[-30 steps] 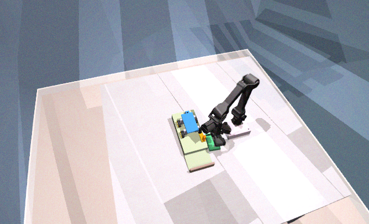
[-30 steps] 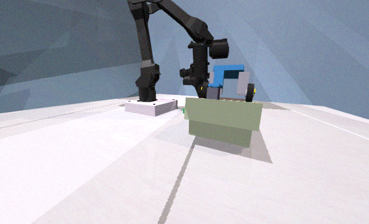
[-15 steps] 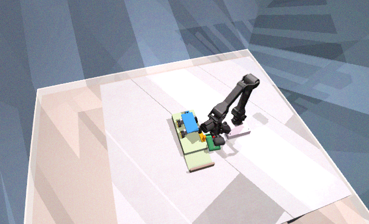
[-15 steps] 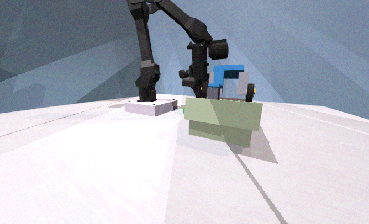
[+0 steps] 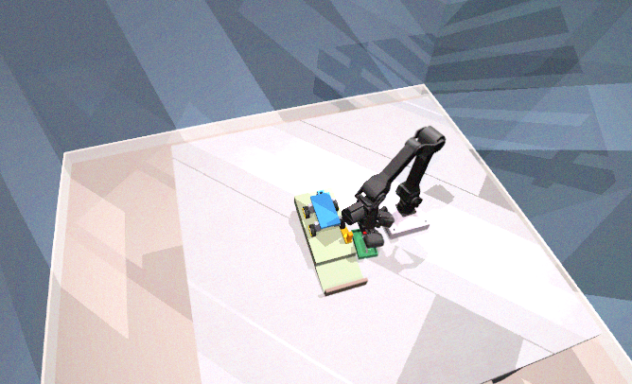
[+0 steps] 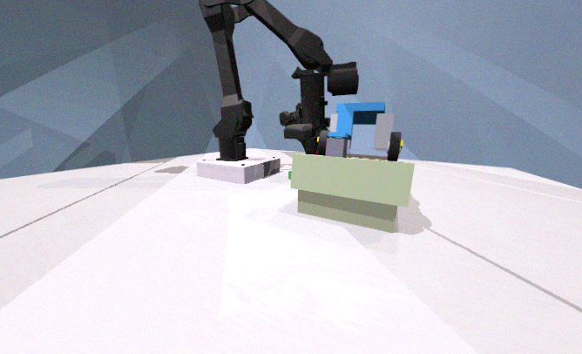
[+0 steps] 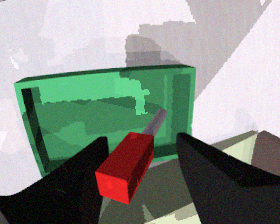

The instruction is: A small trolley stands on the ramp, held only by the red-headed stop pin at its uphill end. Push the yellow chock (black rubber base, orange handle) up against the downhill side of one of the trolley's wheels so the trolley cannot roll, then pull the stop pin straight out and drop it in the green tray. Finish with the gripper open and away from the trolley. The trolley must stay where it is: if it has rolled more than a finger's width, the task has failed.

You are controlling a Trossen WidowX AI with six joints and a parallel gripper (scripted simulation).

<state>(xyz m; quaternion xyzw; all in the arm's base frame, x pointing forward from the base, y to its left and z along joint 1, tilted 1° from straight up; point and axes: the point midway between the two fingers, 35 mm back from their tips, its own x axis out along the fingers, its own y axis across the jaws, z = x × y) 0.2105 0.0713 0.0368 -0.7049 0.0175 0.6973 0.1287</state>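
My gripper tip is now 50 mm above the green tray and 10 mm to the left of it. From my gripper tip the other things lie so: yellow chock 70 mm ahead, 40 mm above, 30 mm to the right; then pale green ramp 120 mm to the right, 120 mm ahead; then red-headed stop pin right at my gripper tip.
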